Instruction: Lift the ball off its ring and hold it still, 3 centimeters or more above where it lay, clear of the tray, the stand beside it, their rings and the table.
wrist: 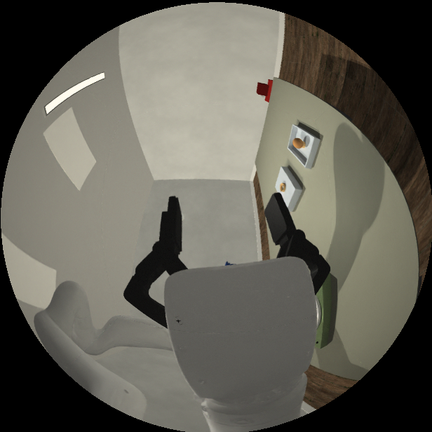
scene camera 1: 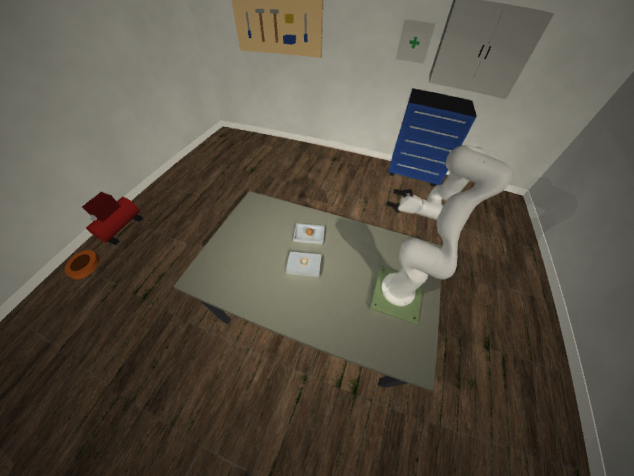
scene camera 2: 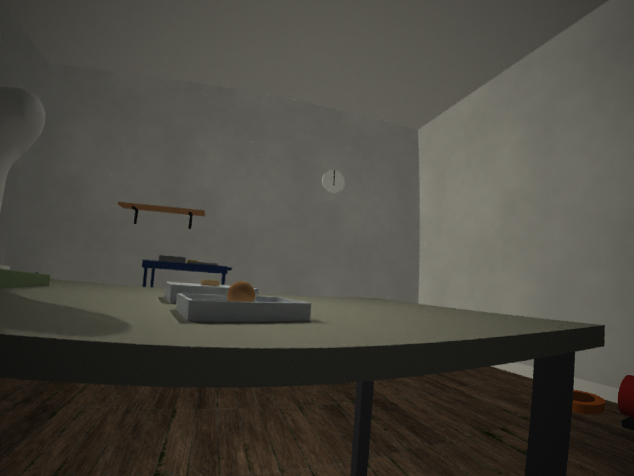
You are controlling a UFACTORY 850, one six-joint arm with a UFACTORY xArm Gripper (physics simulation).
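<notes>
An orange ball (scene camera 1: 309,232) (scene camera 2: 241,291) (wrist: 298,143) sits in the white walled tray (scene camera 1: 296,239) (scene camera 2: 249,311) (wrist: 311,155); the ring under it is hidden. Beside the tray is the white stand (scene camera 1: 304,271) (scene camera 2: 174,291) (wrist: 295,195), a flat-topped block, with a light orange ring (scene camera 1: 304,264) (scene camera 2: 209,282) (wrist: 283,191) on its top. My gripper (scene camera 1: 396,199) (wrist: 225,202) is wide open and empty. It is high up and far to the right of the tray in the first scene view, well apart from the ball. It does not show in the second scene view.
The grey-green table (scene camera 1: 240,256) (scene camera 2: 384,317) (wrist: 320,225) bears the tray, the stand and my arm's green base plate (scene camera 1: 394,309) (scene camera 2: 25,278) (wrist: 327,320). A blue drawer cabinet (scene camera 1: 430,138) stands on the floor behind the arm.
</notes>
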